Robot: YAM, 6 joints.
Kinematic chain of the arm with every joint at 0, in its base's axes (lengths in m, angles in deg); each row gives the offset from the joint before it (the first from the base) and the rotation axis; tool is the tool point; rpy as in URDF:
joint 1: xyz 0 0 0.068 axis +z
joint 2: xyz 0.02 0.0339 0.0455 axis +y
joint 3: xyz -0.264 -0.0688 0 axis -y
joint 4: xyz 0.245 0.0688 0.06 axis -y
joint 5: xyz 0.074 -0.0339 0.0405 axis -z
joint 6: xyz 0.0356 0 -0.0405 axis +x
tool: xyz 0 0 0 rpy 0 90 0
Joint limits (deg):
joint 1: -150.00..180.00
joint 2: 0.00..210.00
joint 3: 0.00..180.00
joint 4: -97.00..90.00
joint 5: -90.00..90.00
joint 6: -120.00..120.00
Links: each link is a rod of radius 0.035 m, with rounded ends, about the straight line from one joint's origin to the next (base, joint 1, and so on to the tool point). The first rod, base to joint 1, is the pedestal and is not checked.
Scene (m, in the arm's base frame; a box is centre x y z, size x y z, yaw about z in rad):
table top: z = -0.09
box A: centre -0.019 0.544 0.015 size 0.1 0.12 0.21 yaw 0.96
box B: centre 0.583 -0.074 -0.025 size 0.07 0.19 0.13 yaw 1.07
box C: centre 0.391 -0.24 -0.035 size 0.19 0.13 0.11 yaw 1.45
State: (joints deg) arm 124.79 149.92 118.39 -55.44 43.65 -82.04
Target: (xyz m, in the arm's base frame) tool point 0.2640 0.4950 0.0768
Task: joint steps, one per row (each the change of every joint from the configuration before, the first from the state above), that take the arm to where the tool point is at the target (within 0.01 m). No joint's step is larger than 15 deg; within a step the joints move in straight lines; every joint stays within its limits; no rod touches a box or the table.
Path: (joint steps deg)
1: -13.17 -7.03 11.85 2.23 7.02 0.14
2: -13.18 -7.02 11.85 2.22 7.02 0.14
3: -13.17 -7.03 11.84 2.23 7.02 0.14
4: -13.17 -7.02 11.85 2.23 7.02 0.15
5: -2.55 12.38 -10.12 2.40 -9.32 -0.19
6: -2.56 12.38 -10.11 2.39 -9.32 -0.19
7: -2.55 12.38 -10.12 2.40 -9.32 -0.19

